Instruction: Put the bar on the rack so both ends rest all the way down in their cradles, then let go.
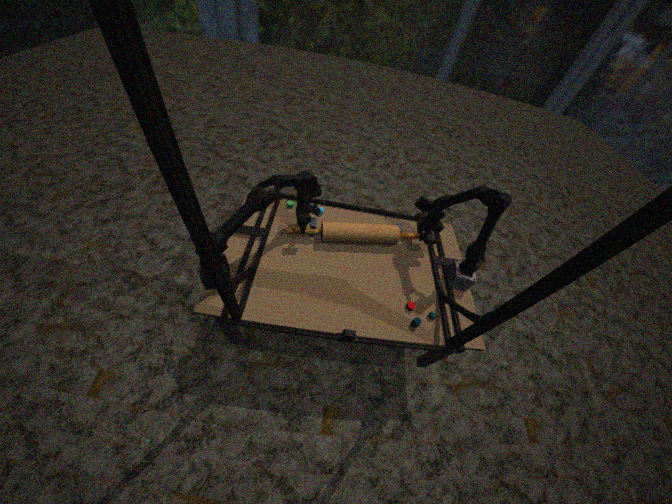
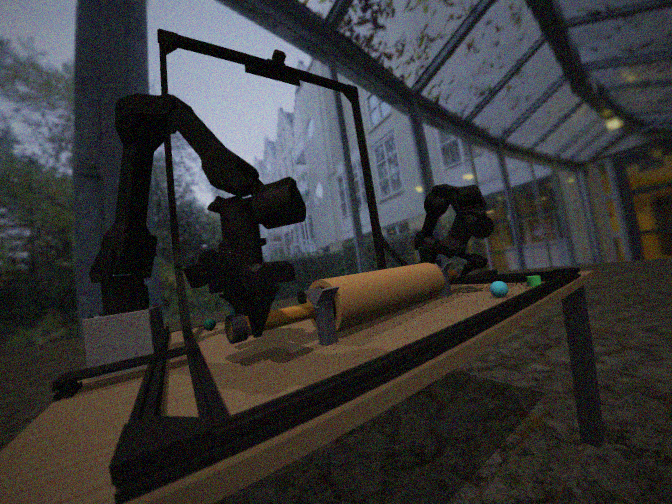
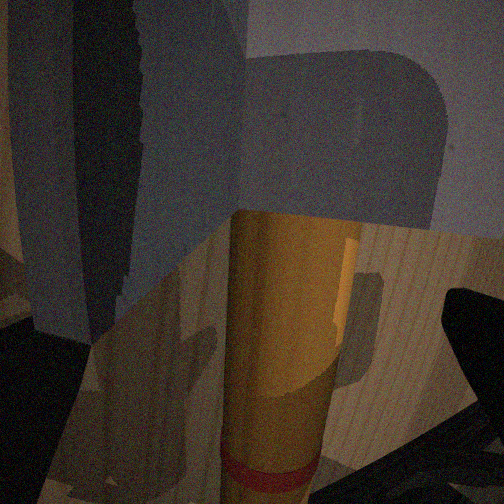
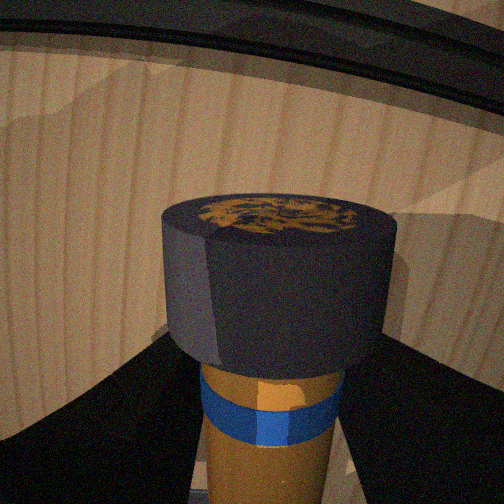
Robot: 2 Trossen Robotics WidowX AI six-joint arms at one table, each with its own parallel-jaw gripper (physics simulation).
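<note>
The bar is a thick wooden roller with thin handles, lying across the back of the wooden table. My left gripper is open, its fingers standing wide on either side of the red-banded handle without touching it, next to the rack's grey cradle. My right gripper is shut on the blue-banded handle just behind the dark end cap. The near grey cradle post stands by that handle. I cannot tell how deep the ends sit.
Small balls lie on the table: green and blue near the left gripper, red and teal at the front right. A black frame surrounds the table. A white box sits by the right arm's base.
</note>
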